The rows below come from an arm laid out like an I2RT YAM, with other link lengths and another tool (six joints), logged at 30 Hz.
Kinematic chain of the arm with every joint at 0, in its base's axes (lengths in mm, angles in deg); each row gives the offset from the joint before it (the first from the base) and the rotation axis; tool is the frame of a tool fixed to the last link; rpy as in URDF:
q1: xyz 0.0 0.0 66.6 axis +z
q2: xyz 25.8 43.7 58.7 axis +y
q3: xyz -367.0 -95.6 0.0 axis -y
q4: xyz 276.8 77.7 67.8 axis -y
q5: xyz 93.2 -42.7 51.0 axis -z
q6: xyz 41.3 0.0 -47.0 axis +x
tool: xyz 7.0 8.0 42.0 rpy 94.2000 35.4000 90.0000
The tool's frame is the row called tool.
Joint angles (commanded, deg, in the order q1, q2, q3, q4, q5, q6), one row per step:
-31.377, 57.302, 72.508, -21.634, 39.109, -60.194
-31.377, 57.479, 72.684, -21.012, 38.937, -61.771
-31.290, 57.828, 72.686, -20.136, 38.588, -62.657
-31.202, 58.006, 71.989, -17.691, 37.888, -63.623
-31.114, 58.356, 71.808, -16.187, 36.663, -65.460
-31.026, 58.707, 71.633, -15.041, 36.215, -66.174
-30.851, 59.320, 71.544, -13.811, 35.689, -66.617
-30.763, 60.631, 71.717, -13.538, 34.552, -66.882
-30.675, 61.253, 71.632, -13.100, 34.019, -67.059
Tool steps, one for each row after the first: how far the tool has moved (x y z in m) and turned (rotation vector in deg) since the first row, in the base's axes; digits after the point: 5 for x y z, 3 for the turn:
0.00115, -0.00015, 0.00118, -0.831, 0.942, 0.302
0.00399, -0.00083, 0.00167, -1.379, 1.302, 0.801
0.00722, -0.00127, 0.00205, -2.496, 0.833, 1.628
0.01091, -0.00115, 0.00223, -3.612, 1.657, 3.031
0.01403, -0.00190, 0.00226, -4.193, 1.773, 3.586
0.01892, -0.00319, 0.00227, -4.637, 1.707, 4.290
0.02814, -0.00672, -0.00120, -4.250, 2.606, 5.565
0.03289, -0.00836, -0.00333, -4.163, 2.958, 6.208

